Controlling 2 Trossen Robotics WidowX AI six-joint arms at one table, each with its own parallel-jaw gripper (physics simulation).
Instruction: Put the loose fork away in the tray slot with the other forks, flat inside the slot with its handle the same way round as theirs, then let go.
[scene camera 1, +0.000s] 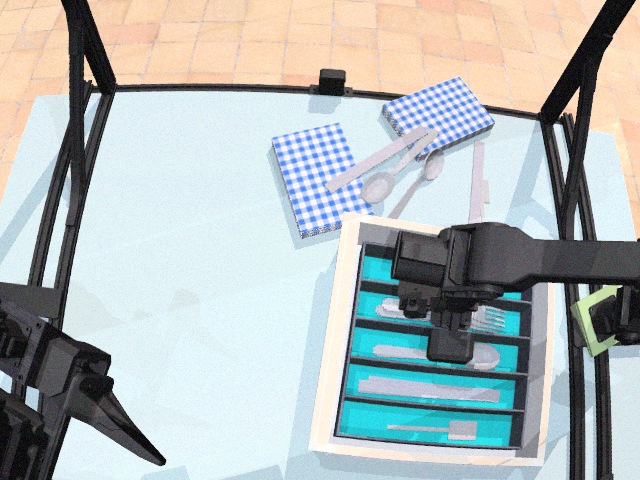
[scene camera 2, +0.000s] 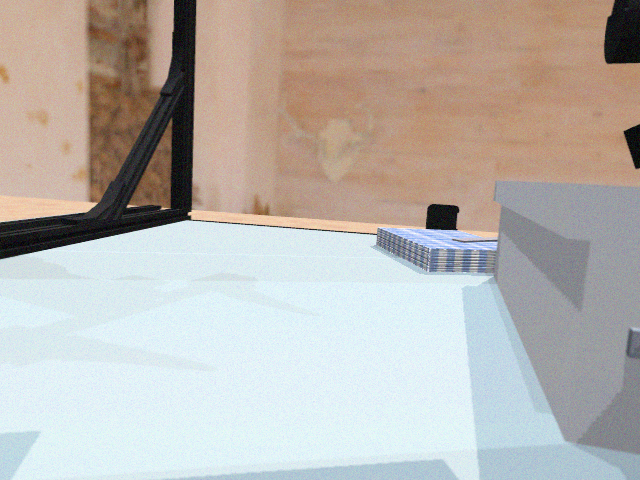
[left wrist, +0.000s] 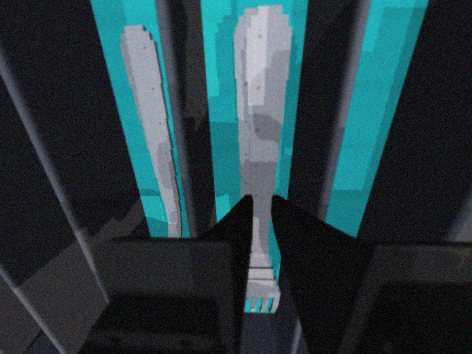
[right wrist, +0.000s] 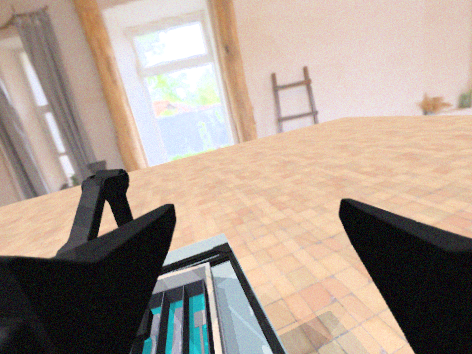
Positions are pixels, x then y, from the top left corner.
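My left gripper (scene camera 1: 441, 311) is 84 cm from the lens. There is a cutlery tray (scene camera 1: 362, 416) too, and I find that it is 81 cm from the lens.
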